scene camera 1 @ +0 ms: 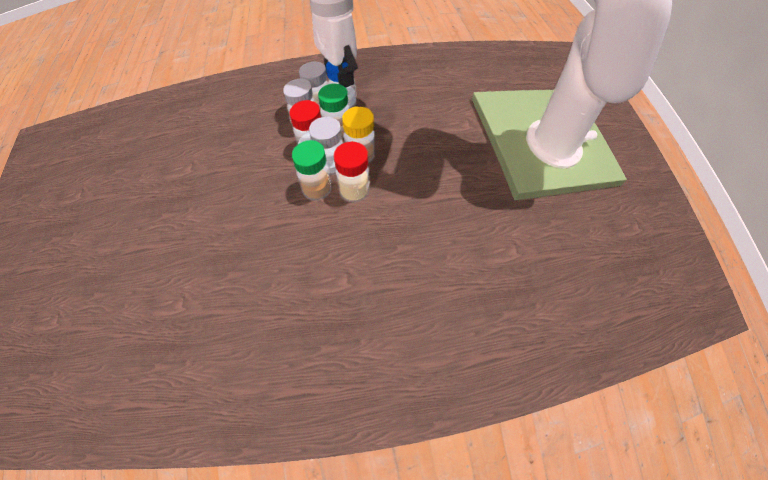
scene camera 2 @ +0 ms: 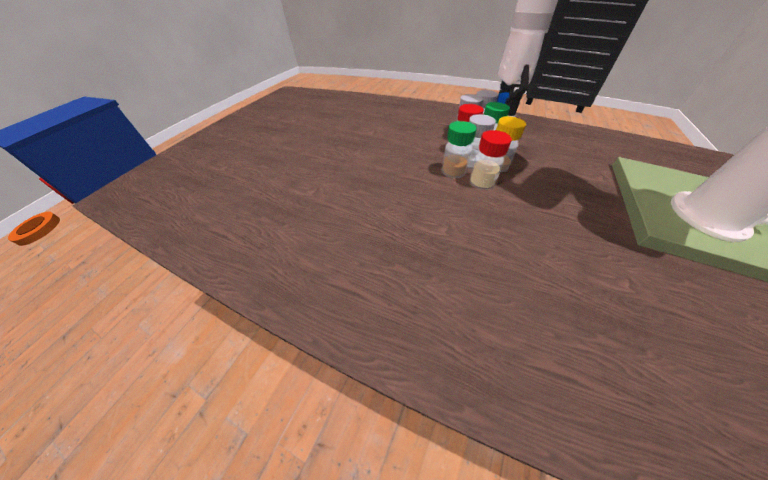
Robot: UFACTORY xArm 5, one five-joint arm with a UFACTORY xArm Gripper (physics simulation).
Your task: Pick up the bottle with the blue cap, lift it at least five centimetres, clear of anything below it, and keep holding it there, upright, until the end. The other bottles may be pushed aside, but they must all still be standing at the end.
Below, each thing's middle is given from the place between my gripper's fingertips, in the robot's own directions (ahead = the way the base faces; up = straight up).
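Red-capped bottle [scene camera 1: 303, 113]: 9 cm ahead of my hand, 11 cm to the left of it, 2 cm below it. Yellow-capped bottle [scene camera 1: 358, 122]: 2 cm below my hand, 16 cm to the left of it.
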